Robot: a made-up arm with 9 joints. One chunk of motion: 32 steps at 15 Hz.
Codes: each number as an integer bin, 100 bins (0 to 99) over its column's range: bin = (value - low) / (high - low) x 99, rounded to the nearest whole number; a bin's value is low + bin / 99 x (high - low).
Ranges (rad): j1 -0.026..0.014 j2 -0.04..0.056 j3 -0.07..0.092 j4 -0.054..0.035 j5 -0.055..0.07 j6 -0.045..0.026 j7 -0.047..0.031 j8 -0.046..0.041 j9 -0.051..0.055
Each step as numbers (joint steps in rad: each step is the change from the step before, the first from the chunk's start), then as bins.
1 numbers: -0.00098 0.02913 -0.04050 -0.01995 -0.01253 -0.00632 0.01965 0.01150 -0.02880
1 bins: 62 71 18 38 34 54 85 65 21
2 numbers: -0.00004 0.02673 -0.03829 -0.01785 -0.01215 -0.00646 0.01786 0.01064 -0.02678
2 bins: 64 69 19 40 34 54 82 64 23
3 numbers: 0.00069 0.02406 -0.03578 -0.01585 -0.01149 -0.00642 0.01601 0.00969 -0.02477
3 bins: 66 66 21 42 34 54 80 63 24
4 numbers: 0.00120 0.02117 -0.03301 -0.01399 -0.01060 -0.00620 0.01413 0.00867 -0.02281
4 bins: 67 63 23 45 35 54 78 62 26
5 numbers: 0.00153 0.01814 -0.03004 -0.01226 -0.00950 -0.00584 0.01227 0.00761 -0.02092
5 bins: 68 60 24 46 36 55 75 61 28
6 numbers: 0.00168 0.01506 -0.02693 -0.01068 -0.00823 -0.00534 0.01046 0.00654 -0.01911
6 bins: 69 57 26 48 37 55 73 60 30
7 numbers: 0.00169 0.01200 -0.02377 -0.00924 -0.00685 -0.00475 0.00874 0.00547 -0.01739
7 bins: 69 54 28 50 38 56 71 59 31
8 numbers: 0.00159 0.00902 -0.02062 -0.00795 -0.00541 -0.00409 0.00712 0.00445 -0.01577
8 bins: 68 51 30 51 39 57 69 57 33
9 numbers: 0.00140 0.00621 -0.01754 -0.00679 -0.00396 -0.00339 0.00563 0.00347 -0.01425
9 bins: 68 48 32 53 40 58 67 56 34
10 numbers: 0.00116 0.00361 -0.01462 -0.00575 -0.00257 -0.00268 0.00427 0.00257 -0.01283
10 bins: 67 45 34 54 42 59 65 55 36
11 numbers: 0.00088 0.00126 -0.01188 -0.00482 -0.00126 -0.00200 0.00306 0.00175 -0.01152
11 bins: 67 43 36 55 43 60 64 54 37
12 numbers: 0.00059 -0.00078 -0.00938 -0.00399 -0.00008 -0.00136 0.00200 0.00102 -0.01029
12 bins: 66 40 37 56 43 61 62 54 38
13 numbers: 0.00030 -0.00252 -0.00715 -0.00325 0.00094 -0.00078 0.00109 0.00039 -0.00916
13 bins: 65 39 38 56 44 62 61 53 39
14 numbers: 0.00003 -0.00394 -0.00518 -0.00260 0.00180 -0.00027 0.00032 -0.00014 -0.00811
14 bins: 64 37 40 57 45 62 60 52 40
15 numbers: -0.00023 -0.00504 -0.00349 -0.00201 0.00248 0.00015 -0.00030 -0.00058 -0.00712
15 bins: 64 36 41 58 46 63 59 52 41
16 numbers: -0.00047 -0.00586 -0.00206 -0.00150 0.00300 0.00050 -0.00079 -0.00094 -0.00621
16 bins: 63 35 42 58 46 63 59 51 42
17 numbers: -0.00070 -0.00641 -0.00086 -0.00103 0.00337 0.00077 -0.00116 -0.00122 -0.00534
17 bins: 63 35 42 59 46 64 58 51 43
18 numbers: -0.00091 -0.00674 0.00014 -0.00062 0.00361 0.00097 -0.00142 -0.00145 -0.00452
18 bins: 62 34 43 59 46 64 58 51 43
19 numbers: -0.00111 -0.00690 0.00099 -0.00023 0.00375 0.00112 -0.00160 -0.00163 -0.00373
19 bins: 62 34 43 60 47 64 58 50 44
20 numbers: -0.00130 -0.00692 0.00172 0.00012 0.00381 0.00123 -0.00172 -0.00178 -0.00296
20 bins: 61 34 44 60 47 64 57 50 45
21 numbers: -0.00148 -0.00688 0.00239 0.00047 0.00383 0.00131 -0.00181 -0.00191 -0.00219
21 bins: 61 34 44 61 47 65 57 50 46
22 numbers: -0.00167 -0.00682 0.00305 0.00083 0.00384 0.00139 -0.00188 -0.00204 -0.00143
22 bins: 60 34 45 61 47 65 57 50 46
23 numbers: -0.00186 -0.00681 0.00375 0.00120 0.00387 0.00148 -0.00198 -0.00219 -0.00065
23 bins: 60 34 45 61 47 65 57 50 47
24 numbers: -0.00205 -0.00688 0.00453 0.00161 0.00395 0.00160 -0.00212 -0.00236 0.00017
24 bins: 59 34 46 62 47 65 57 50 48
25 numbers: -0.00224 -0.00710 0.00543 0.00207 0.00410 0.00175 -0.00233 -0.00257 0.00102
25 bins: 59 34 46 62 47 65 57 49 49
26 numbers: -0.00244 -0.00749 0.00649 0.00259 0.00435 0.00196 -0.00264 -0.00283 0.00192
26 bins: 58 34 47 63 47 65 56 49 49
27 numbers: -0.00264 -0.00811 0.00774 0.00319 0.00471 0.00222 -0.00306 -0.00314 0.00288
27 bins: 58 33 48 64 47 66 56 49 50
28 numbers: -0.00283 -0.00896 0.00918 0.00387 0.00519 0.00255 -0.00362 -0.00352 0.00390
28 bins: 57 32 48 64 48 66 55 48 51
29 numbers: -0.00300 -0.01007 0.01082 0.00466 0.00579 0.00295 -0.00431 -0.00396 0.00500
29 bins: 57 31 49 65 48 67 54 48 52
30 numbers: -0.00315 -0.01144 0.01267 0.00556 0.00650 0.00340 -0.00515 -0.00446 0.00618
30 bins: 57 29 51 66 49 67 53 47 53
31 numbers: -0.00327 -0.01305 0.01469 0.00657 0.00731 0.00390 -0.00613 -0.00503 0.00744
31 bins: 56 28 52 67 49 68 52 47 55
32 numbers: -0.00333 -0.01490 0.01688 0.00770 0.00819 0.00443 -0.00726 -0.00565 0.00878
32 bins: 56 26 53 69 50 69 50 46 56
